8 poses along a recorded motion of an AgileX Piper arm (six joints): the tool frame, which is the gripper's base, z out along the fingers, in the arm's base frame.
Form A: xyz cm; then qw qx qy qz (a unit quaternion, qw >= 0).
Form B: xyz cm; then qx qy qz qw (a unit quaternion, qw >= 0). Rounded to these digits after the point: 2 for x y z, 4 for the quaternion.
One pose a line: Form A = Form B
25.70 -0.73 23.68 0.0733 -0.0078 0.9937 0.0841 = 25.70 -0.73 23.68 -0.0078 0.9937 0.0841 0.0733
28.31 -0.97 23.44 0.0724 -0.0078 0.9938 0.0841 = 28.31 -0.97 23.44 -0.0078 0.9938 0.0841 0.0724
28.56 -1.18 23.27 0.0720 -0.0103 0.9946 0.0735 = 28.56 -1.18 23.27 -0.0103 0.9946 0.0735 0.0720
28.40 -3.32 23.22 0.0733 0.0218 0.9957 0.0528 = 28.40 -3.32 23.22 0.0218 0.9957 0.0528 0.0733
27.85 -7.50 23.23 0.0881 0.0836 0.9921 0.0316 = 27.85 -7.50 23.23 0.0836 0.9921 0.0316 0.0881
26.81 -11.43 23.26 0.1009 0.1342 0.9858 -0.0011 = 26.81 -11.43 23.26 0.1342 0.9858 -0.0011 0.1009
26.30 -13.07 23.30 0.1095 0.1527 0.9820 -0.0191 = 26.30 -13.07 23.30 0.1527 0.9820 -0.0191 0.1095
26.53 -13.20 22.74 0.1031 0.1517 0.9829 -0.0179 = 26.53 -13.20 22.74 0.1517 0.9829 -0.0179 0.1031
